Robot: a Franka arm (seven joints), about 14 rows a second.
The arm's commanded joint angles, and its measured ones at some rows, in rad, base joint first. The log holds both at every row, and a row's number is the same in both.
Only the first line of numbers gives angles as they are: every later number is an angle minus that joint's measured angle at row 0.
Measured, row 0: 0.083, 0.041, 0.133, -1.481, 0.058, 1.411, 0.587
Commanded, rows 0 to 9: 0.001, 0.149, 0.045, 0.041, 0.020, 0.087, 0.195; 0.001, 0.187, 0.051, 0.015, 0.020, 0.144, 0.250; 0.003, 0.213, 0.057, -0.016, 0.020, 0.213, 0.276; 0.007, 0.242, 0.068, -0.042, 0.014, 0.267, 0.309; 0.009, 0.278, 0.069, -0.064, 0.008, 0.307, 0.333; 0.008, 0.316, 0.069, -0.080, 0.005, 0.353, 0.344; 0.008, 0.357, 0.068, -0.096, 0.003, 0.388, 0.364; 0.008, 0.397, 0.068, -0.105, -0.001, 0.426, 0.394; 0.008, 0.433, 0.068, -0.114, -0.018, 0.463, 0.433; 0.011, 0.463, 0.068, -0.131, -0.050, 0.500, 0.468
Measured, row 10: 0.007, 0.415, 0.066, -0.117, -0.009, 0.446, 0.387
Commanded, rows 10 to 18: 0.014, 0.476, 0.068, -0.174, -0.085, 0.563, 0.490; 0.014, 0.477, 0.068, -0.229, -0.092, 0.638, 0.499; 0.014, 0.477, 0.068, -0.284, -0.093, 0.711, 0.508; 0.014, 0.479, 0.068, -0.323, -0.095, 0.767, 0.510; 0.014, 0.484, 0.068, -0.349, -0.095, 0.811, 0.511; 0.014, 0.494, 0.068, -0.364, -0.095, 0.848, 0.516; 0.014, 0.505, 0.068, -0.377, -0.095, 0.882, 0.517; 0.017, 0.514, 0.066, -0.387, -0.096, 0.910, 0.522; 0.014, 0.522, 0.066, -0.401, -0.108, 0.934, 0.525
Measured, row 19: 0.010, 0.519, 0.067, -0.369, -0.075, 0.879, 0.481
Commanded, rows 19 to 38: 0.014, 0.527, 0.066, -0.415, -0.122, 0.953, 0.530; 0.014, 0.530, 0.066, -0.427, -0.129, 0.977, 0.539; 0.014, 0.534, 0.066, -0.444, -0.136, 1.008, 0.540; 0.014, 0.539, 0.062, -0.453, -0.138, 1.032, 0.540; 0.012, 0.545, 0.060, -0.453, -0.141, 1.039, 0.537; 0.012, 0.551, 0.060, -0.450, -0.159, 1.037, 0.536; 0.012, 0.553, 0.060, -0.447, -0.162, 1.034, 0.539; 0.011, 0.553, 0.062, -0.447, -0.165, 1.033, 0.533; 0.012, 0.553, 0.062, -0.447, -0.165, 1.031, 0.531; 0.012, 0.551, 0.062, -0.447, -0.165, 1.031, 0.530; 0.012, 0.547, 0.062, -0.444, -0.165, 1.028, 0.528; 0.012, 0.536, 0.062, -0.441, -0.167, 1.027, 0.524; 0.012, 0.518, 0.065, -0.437, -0.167, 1.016, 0.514; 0.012, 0.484, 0.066, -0.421, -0.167, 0.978, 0.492; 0.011, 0.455, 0.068, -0.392, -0.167, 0.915, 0.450; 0.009, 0.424, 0.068, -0.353, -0.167, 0.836, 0.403; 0.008, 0.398, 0.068, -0.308, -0.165, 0.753, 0.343; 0.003, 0.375, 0.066, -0.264, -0.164, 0.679, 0.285; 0.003, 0.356, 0.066, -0.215, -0.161, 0.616, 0.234; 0.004, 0.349, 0.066, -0.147, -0.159, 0.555, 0.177
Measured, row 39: 0.005, 0.389, 0.066, -0.247, -0.153, 0.673, 0.284
